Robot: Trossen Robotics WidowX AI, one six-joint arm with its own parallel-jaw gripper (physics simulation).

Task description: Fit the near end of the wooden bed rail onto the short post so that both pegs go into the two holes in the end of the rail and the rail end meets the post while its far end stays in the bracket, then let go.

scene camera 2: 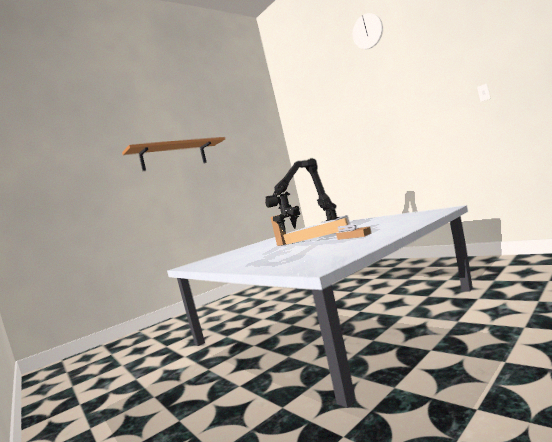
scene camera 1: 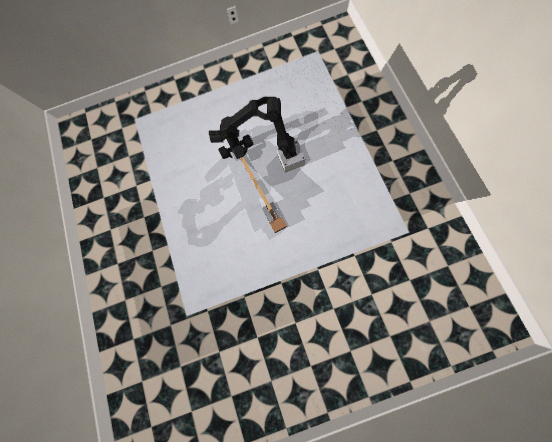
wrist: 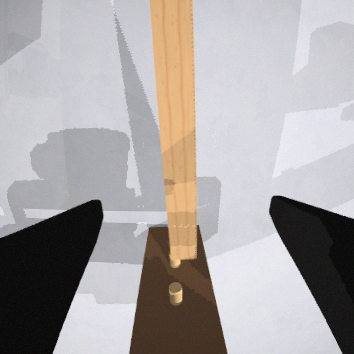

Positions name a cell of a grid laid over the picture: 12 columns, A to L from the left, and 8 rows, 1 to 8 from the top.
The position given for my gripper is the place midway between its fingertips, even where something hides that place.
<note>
My gripper (wrist: G5) is open and holds nothing. Also in view: a wooden bed rail (wrist: F1). Further things: a short post (wrist: G8).
</note>
